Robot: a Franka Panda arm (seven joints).
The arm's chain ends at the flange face. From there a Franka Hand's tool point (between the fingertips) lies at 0.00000 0.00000 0.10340 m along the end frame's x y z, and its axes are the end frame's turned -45 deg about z.
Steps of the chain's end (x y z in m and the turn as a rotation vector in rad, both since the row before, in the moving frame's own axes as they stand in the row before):
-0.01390 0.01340 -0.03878 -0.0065 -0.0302 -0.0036
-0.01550 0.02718 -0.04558 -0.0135 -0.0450 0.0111
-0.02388 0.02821 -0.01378 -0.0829 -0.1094 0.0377
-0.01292 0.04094 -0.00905 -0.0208 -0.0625 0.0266
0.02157 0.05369 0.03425 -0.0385 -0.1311 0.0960
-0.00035 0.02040 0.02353 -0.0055 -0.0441 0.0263
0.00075 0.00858 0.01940 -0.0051 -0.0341 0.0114
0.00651 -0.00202 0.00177 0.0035 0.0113 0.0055
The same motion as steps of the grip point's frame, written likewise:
-0.02199 -0.00208 -0.03883 0.0168 -0.0260 -0.0036
-0.03444 0.00593 -0.04569 0.0223 -0.0414 0.0111
-0.05081 0.00087 -0.01475 0.0187 -0.1360 0.0377
-0.04413 0.01669 -0.00927 0.0295 -0.0589 0.0266
-0.03473 0.04588 0.03329 0.0655 -0.1199 0.0960
-0.01826 0.01131 0.02343 0.0273 -0.0351 0.0263
-0.00839 0.00446 0.01934 0.0205 -0.0277 0.0114
0.00711 0.00375 0.00176 -0.0055 0.0105 0.0055

